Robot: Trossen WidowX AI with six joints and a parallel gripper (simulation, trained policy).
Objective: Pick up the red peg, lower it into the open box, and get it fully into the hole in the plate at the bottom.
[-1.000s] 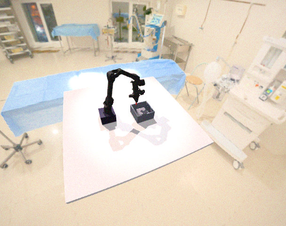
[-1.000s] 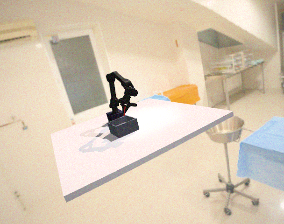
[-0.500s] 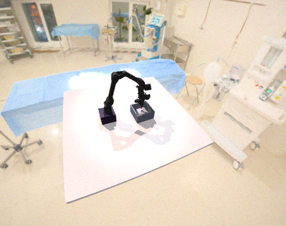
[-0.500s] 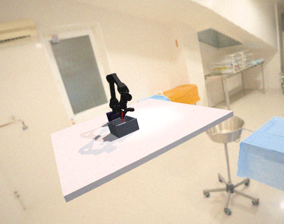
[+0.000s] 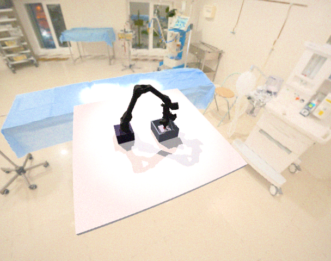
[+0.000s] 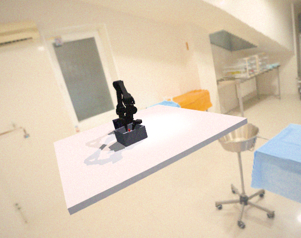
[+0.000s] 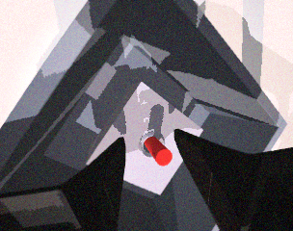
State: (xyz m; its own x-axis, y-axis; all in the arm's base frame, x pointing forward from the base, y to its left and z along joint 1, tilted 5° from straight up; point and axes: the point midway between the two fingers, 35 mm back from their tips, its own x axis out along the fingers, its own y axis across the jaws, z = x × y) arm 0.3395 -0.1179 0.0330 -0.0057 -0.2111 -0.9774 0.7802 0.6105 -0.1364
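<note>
Now: the red peg 20 mm below my gripper tip, 10 mm to the left of it and 10 mm behind it. The rest, counted from my gripper tip: pale plate (30 mm below, 10 mm to the left, 10 mm behind); then grey box (40 mm below, 10 mm to the left, 10 mm behind).
</note>
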